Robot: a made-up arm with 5 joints.
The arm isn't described. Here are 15 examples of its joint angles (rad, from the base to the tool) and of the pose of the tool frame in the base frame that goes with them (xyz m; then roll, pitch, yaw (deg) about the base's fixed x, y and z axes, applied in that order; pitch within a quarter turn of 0, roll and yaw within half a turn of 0).
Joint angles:
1: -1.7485 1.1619 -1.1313 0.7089 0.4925
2: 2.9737 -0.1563 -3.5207 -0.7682 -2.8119
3: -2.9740 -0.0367 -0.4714 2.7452 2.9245
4: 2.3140 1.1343 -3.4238 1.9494 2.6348
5: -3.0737 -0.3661 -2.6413 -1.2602 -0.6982
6: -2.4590 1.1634 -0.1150 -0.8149 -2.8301
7: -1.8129 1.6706 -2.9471 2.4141 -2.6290
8: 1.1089 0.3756 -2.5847 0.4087 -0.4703
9: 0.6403 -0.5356 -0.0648 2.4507 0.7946
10: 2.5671 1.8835 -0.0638 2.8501 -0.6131
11: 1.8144 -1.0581 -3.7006 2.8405 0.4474
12: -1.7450 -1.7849 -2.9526 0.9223 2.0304
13: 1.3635 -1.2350 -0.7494 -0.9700 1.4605
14: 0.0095 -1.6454 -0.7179 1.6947 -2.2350
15: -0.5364 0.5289 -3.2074 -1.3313 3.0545
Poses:
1: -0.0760 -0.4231 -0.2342 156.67 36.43 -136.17
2: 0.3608 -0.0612 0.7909 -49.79 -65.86 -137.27
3: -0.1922 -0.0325 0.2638 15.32 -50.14 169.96
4: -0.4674 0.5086 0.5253 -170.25 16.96 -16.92
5: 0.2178 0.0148 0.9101 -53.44 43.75 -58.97
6: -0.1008 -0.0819 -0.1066 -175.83 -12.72 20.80
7: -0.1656 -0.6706 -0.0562 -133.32 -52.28 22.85
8: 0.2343 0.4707 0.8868 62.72 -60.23 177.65
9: 0.0367 0.0274 0.2253 68.09 42.33 -68.47
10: -0.0262 0.0170 0.0921 85.76 -54.80 -119.45
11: 0.1438 -0.5788 0.4213 -50.07 -57.96 -21.40
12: 0.1500 0.8524 0.1043 35.58 -16.06 -168.83
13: -0.0139 -0.0660 0.7059 -10.66 -1.17 -18.09
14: -0.0506 -0.0005 0.5261 148.12 22.47 122.11
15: 0.1866 -0.1110 0.8459 5.87 -49.49 -38.43
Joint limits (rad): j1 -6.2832..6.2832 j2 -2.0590..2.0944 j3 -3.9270..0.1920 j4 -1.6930..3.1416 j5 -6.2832..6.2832
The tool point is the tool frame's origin. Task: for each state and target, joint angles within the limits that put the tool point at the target. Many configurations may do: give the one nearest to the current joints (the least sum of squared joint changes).
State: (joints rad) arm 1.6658 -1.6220 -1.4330 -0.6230 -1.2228
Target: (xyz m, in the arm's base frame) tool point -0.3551 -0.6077 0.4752
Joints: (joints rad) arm 1.0420 -1.8237 -1.6723 -0.6114 -1.2228
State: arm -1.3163 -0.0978 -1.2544 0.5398 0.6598
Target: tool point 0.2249 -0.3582 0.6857
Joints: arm -1.0101 -0.3624 -1.2773 0.5401 0.6598
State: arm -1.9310 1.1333 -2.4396 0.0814 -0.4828
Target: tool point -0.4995 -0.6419 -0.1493
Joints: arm -2.2321 1.7106 -2.5917 0.3064 -0.4828
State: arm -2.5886 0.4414 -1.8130 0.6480 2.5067
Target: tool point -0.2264 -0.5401 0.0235
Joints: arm -1.9677 0.6831 -1.1916 0.8227 2.5067
